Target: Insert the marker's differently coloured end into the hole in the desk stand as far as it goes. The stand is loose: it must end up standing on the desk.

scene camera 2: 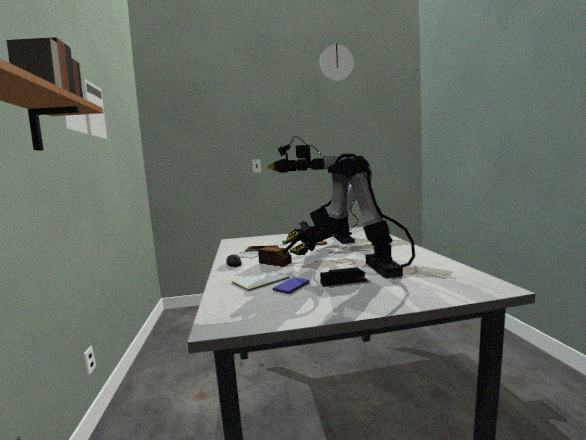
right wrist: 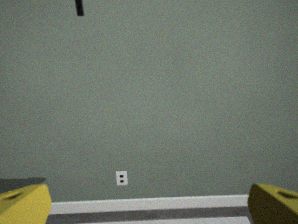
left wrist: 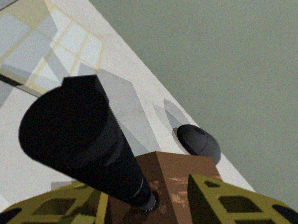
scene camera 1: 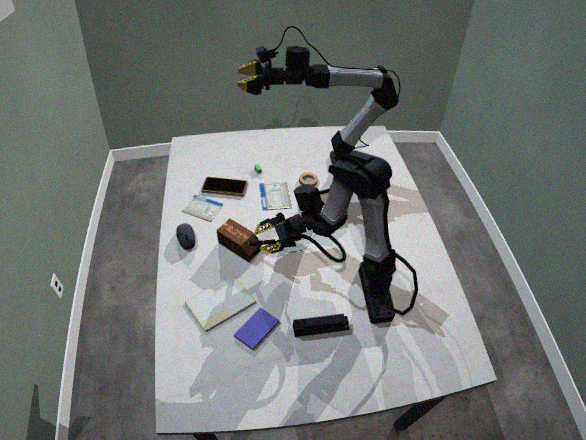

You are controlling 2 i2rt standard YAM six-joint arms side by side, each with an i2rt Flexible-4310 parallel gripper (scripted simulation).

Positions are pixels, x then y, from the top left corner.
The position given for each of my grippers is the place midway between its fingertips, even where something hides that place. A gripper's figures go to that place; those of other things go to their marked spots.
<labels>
My left gripper [scene camera 1: 256, 241]: 1.20 m from the lens. My right gripper [scene camera 1: 237, 77]: 1.30 m from the lens. A brown desk stand [scene camera 1: 235, 237]: 1.24 m from the lens. A long black block [scene camera 1: 332, 323] is 1.10 m from the lens. The marked spots on the long black block and the brown desk stand are 0.39 m apart.
</labels>
